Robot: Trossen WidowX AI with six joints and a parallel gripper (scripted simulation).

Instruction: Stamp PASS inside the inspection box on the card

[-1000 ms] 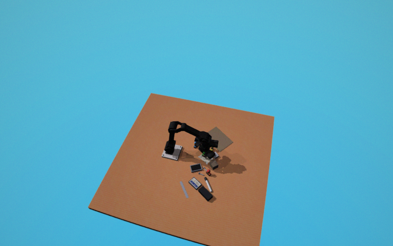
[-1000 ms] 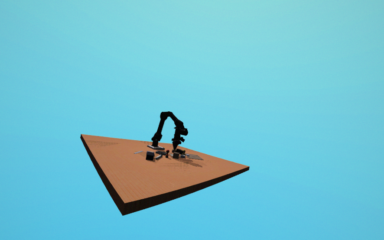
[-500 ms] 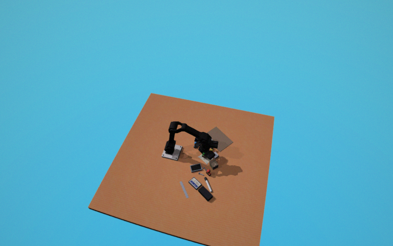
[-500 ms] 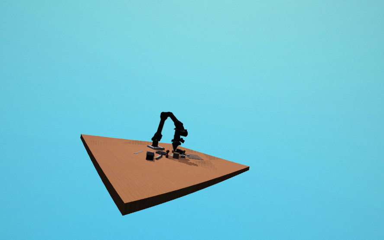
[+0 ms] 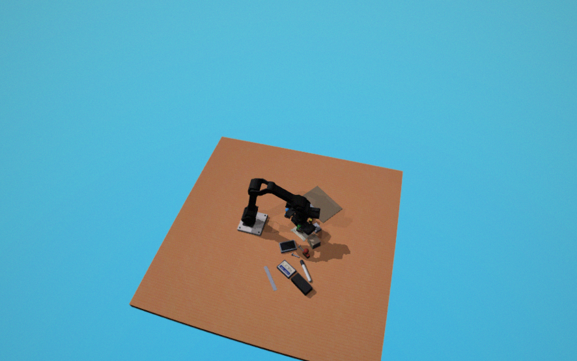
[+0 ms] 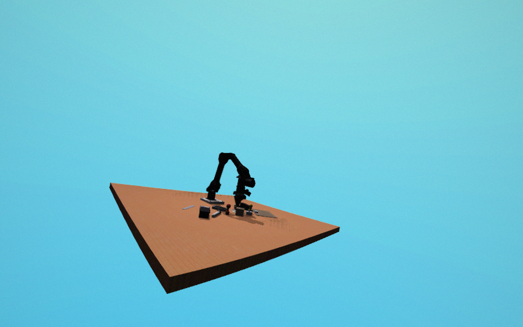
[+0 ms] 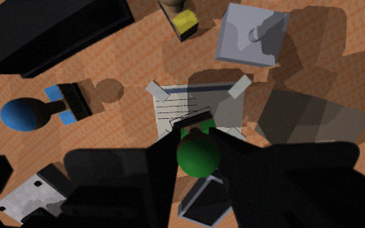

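The card is 3 cm below my gripper tip and 1 cm ahead of it. From my gripper tip the other things lie so: yellow stamp: 9 cm to the left, 5 cm ahead, 1 cm below; grey block: 9 cm ahead, 4 cm to the left, 2 cm below; green-knobbed stamp: right at my gripper tip.
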